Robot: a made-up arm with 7 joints.
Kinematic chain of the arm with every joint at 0, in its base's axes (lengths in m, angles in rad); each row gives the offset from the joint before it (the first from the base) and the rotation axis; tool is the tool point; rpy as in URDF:
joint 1: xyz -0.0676 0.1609 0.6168 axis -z
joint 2: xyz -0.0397 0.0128 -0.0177 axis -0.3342 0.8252 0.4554
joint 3: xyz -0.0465 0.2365 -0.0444 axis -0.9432 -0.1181 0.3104
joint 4: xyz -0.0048 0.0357 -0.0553 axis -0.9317 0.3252 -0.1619
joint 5: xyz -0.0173 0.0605 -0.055 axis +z
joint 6: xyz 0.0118 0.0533 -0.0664 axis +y
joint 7: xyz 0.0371 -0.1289 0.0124 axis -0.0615 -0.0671 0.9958
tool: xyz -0.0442 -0.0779 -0.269 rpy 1.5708 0 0
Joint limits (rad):
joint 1: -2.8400..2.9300
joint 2: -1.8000..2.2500
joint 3: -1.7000..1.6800
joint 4: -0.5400..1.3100
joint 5: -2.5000..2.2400
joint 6: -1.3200..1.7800
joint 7: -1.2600..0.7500
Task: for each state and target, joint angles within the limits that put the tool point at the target. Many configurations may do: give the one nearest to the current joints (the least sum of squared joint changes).
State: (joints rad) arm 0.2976 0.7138 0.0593 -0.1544 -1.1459 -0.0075 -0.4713
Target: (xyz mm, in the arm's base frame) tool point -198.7 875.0 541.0
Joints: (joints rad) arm 0.5389 0.7860 -0.4675 -0.5400 -1.1969 0.6991 -0.6759
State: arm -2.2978 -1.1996 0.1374 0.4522 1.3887 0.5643 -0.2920
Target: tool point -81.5 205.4 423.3
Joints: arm -2.2471 -1.0174 0.3317 0.7056 1.2308 0.6129 -0.3254
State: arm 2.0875 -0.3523 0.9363 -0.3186 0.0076 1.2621 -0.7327
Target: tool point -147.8 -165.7 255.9
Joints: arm 2.7672 -0.9404 0.6096 -0.5400 -0.0720 0.6227 -0.6956
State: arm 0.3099 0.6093 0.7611 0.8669 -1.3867 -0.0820 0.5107
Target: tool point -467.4 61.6 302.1
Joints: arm -0.0301 0.4145 0.4788 0.4528 -1.6374 0.2479 0.3977
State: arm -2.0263 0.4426 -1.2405 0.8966 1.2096 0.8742 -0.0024
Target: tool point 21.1 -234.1 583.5
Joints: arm -1.8804 0.7655 -1.2451 1.1090 0.8693 1.0633 -0.1456
